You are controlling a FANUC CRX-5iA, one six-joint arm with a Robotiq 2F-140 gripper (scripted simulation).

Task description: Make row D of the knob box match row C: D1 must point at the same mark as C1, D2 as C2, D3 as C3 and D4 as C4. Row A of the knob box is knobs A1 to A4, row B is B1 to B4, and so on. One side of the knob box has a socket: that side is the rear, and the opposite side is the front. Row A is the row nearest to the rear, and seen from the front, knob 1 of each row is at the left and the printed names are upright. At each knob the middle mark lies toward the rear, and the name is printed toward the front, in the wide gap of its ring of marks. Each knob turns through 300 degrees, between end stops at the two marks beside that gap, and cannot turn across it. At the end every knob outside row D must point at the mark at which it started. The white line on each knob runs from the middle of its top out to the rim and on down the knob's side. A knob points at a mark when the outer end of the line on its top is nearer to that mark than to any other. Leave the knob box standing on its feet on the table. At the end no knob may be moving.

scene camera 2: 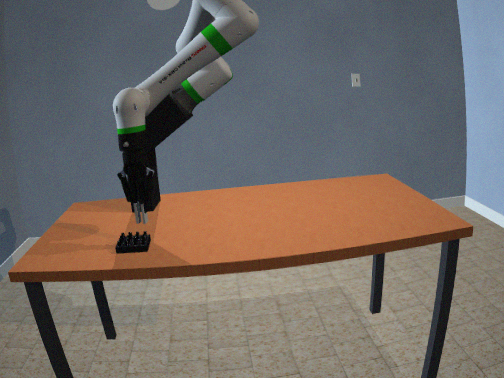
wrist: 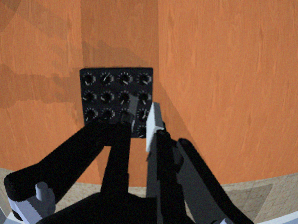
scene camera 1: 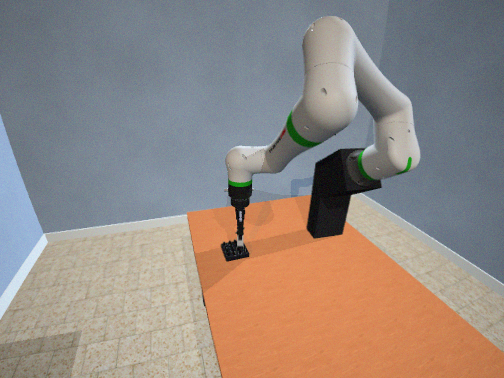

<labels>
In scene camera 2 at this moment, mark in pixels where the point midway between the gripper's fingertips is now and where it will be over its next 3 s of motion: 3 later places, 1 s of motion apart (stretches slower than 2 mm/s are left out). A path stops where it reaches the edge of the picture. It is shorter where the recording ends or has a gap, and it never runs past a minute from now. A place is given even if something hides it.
My gripper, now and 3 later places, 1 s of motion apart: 142,222; 143,231; 144,233; 144,230
</labels>
